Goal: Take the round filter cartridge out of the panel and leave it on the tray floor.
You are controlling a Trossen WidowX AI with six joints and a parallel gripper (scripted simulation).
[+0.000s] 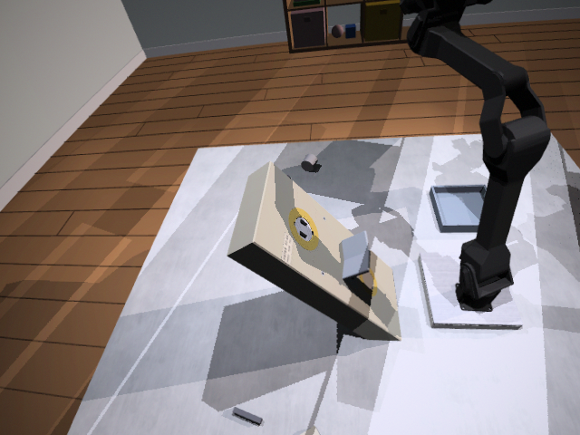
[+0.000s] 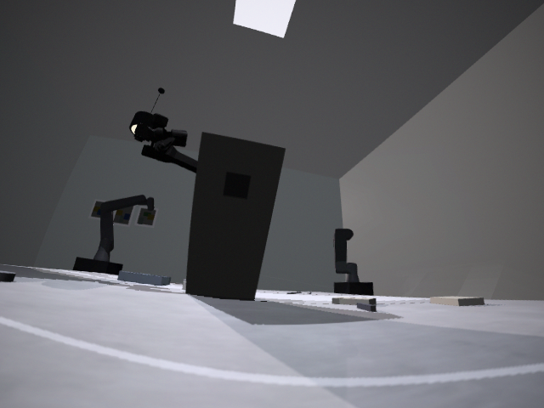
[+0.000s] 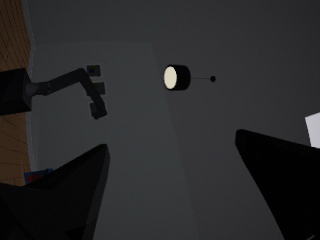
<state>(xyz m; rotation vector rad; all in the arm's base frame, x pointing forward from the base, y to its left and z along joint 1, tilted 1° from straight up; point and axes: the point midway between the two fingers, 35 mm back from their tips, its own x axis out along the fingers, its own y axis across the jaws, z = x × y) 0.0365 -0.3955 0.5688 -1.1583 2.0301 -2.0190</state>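
Now: the round filter cartridge 37 cm ahead of my gripper tip, 42 cm to the left of it and 36 cm below it. From my gripper tip the other things lie so: grey tray: 5 cm behind, 13 cm to the left, 61 cm below; then small grey cylinder: 40 cm ahead, 8 cm to the right, 60 cm below.
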